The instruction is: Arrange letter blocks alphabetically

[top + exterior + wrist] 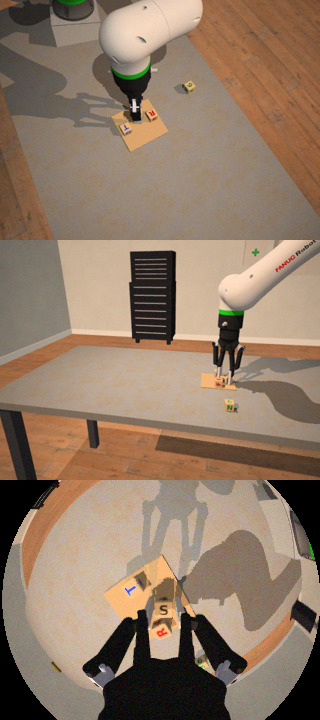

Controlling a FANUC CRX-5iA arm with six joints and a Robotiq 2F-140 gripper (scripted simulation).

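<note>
Right now my hand is 2 cm above the S block. The rest, counted from my hand: tan mat: 4 cm below, 3 cm ahead, 1 cm to the right; green-marked block: 20 cm to the left, 2 cm below, 1 cm ahead.
</note>
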